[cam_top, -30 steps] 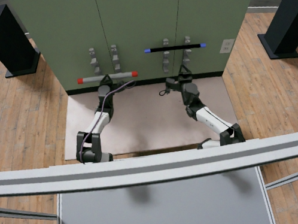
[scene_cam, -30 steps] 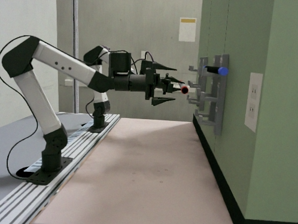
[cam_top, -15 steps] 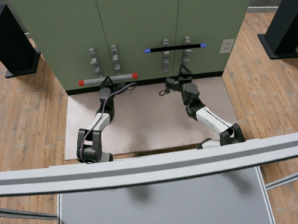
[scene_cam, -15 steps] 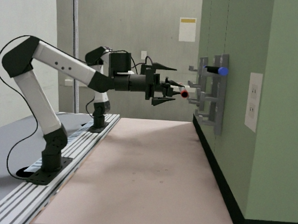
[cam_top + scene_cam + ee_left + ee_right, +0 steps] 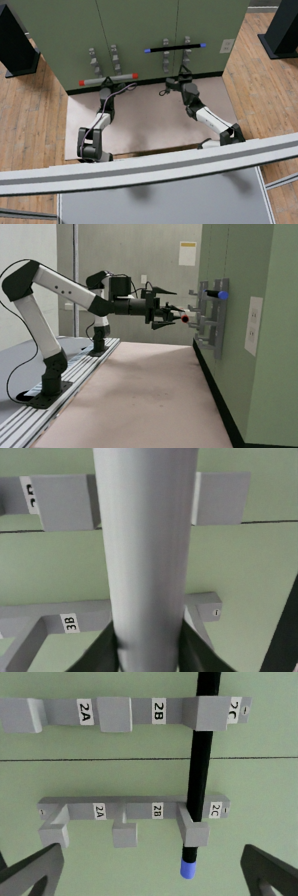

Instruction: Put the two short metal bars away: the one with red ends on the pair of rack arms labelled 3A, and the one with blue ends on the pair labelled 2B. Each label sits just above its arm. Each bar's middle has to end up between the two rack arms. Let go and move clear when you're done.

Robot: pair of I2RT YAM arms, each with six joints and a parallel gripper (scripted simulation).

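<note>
Now: the blue-ended black bar 13 cm ahead of my right hand, 1 cm to the left of it and 5 cm above it. Also, from my right hand: green wall 27 cm ahead, 19 cm to the left, 15 cm above; then red-ended grey bar 5 cm ahead, 40 cm to the left, 6 cm below; then outlet plate 16 cm ahead, 31 cm to the right.
</note>
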